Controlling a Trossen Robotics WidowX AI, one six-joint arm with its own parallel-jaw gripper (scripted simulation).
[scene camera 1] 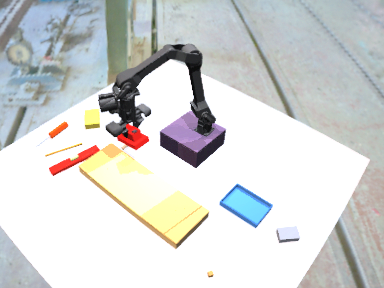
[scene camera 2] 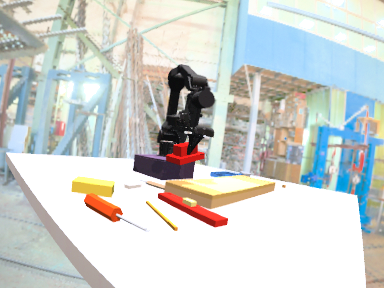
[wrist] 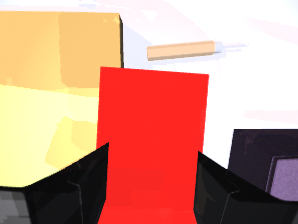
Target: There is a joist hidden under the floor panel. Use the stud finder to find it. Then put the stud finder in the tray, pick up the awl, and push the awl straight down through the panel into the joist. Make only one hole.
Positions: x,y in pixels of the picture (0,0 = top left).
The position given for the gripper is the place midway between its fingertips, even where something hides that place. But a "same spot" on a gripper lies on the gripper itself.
gripper: scene camera 1 130,134; scene camera 2; wrist
same spot on gripper: (wrist: pixel 82 185) = (scene camera 2: pixel 189 140)
